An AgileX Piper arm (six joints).
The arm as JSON. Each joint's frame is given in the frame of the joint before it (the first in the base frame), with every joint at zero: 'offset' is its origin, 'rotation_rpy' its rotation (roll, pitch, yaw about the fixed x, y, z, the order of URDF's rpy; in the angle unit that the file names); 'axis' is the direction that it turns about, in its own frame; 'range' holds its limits. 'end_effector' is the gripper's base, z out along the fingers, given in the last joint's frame.
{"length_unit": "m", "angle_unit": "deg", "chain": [
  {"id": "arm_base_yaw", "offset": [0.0, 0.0, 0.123], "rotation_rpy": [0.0, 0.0, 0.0], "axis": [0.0, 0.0, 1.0], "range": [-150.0, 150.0]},
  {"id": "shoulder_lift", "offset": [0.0, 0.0, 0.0], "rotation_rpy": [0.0, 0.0, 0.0], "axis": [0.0, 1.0, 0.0], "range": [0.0, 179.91]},
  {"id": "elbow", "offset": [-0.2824, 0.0, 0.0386], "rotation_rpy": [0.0, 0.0, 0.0], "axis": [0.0, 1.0, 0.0], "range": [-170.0, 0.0]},
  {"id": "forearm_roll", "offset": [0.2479, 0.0, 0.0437], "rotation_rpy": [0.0, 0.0, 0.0], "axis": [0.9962, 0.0, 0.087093], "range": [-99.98, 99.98]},
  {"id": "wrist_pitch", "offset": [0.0, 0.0, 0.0], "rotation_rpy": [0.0, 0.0, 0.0], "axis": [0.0, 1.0, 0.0], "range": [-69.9, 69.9]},
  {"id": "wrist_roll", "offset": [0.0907, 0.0, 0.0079], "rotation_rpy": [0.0, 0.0, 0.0], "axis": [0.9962, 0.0, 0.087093], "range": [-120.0, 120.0]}
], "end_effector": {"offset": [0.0, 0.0, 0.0], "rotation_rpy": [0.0, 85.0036, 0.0]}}
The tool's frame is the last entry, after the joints.
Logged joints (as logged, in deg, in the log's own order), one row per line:
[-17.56 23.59 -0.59 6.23 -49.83 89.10]
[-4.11 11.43 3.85 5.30 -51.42 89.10]
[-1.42 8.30 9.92 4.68 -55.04 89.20]
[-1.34 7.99 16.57 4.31 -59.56 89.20]
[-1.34 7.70 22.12 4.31 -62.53 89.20]
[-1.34 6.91 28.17 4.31 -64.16 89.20]
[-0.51 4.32 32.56 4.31 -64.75 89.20]
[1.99 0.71 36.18 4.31 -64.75 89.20]
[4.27 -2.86 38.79 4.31 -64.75 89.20]
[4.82 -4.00 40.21 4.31 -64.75 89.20]
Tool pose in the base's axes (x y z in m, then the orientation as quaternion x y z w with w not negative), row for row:
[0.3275 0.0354 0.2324 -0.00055 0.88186 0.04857 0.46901]
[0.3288 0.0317 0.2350 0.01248 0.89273 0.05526 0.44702]
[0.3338 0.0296 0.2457 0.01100 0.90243 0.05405 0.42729]
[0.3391 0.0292 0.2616 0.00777 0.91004 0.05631 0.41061]
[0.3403 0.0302 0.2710 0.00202 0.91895 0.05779 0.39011]
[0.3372 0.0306 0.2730 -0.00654 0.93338 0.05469 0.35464]
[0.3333 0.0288 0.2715 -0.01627 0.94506 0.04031 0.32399]
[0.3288 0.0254 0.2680 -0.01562 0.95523 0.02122 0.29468]
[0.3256 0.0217 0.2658 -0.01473 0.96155 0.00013 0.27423]
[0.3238 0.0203 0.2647 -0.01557 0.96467 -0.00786 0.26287]
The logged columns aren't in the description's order. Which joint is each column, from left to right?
Columns, left to right: wrist_roll, forearm_roll, wrist_pitch, arm_base_yaw, elbow, shoulder_lift.
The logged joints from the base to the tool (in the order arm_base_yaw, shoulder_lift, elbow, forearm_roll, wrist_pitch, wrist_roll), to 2 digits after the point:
[6.23 89.10 -49.83 23.59 -0.59 -17.56]
[5.30 89.10 -51.42 11.43 3.85 -4.11]
[4.68 89.20 -55.04 8.30 9.92 -1.42]
[4.31 89.20 -59.56 7.99 16.57 -1.34]
[4.31 89.20 -62.53 7.70 22.12 -1.34]
[4.31 89.20 -64.16 6.91 28.17 -1.34]
[4.31 89.20 -64.75 4.32 32.56 -0.51]
[4.31 89.20 -64.75 0.71 36.18 1.99]
[4.31 89.20 -64.75 -2.86 38.79 4.27]
[4.31 89.20 -64.75 -4.00 40.21 4.82]

